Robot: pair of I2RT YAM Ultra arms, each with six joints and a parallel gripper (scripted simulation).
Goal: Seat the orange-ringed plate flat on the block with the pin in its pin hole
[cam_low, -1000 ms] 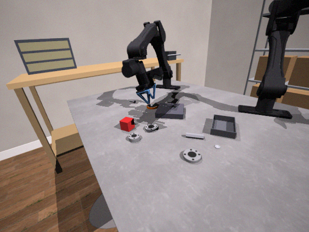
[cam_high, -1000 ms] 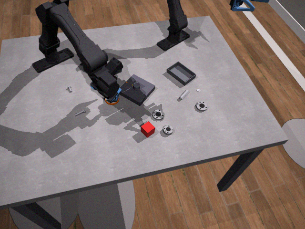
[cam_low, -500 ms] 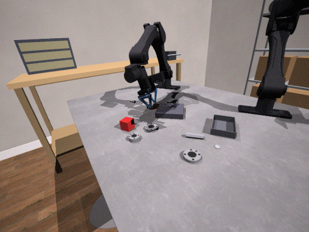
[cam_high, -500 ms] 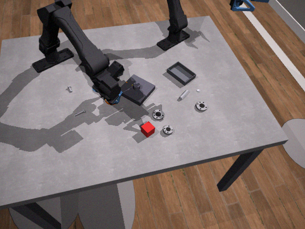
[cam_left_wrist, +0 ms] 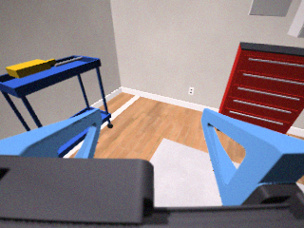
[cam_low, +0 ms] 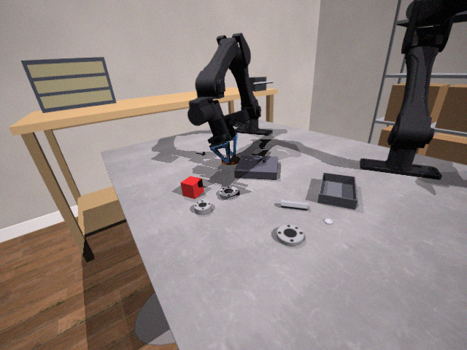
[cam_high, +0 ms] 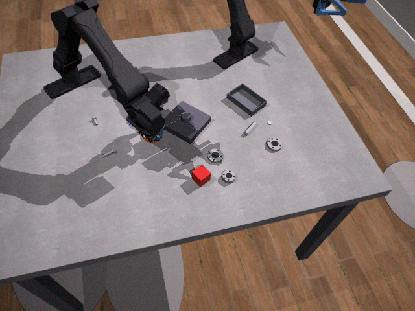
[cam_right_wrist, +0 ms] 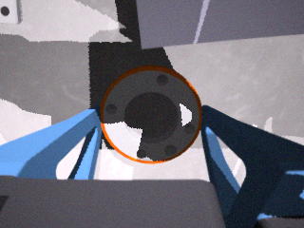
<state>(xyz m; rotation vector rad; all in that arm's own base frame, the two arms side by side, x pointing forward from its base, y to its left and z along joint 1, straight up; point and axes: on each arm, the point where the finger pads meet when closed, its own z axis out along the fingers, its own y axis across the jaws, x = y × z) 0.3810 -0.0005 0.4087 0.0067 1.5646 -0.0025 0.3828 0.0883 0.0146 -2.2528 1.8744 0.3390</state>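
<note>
My right gripper is now 40 mm past the dark block, 100 mm to the right of it and 10 mm below it. Also, from my right hand: dark tray 60 mm behind, 360 mm to the left, 10 mm below; red cube 210 mm ahead, 110 mm to the left, 10 mm above; bolt 40 mm ahead, 140 mm to the right, 10 mm below.
</note>
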